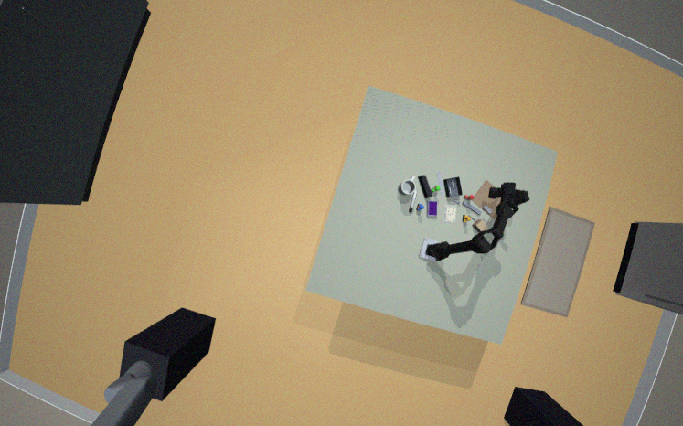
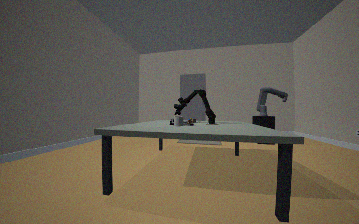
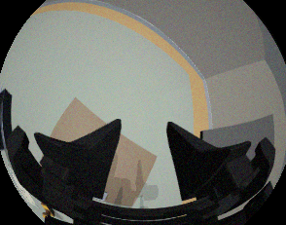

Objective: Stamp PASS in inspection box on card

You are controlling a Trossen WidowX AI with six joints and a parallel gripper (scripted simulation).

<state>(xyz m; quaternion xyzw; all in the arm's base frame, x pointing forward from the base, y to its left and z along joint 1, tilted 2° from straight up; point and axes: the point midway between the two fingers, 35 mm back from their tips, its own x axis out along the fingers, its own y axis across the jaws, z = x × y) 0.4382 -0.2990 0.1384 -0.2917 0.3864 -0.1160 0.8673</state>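
Right now the green-knobbed stamp is 100 mm behind my gripper tip, 390 mm to the left of it and 90 mm below it. Also, from my gripper tip: red-knobbed stamp (100 mm behind, 180 mm to the left, 90 mm below); black tray (70 mm behind, 290 mm to the left, 100 mm below); white card (220 mm behind, 260 mm to the left, 110 mm below).
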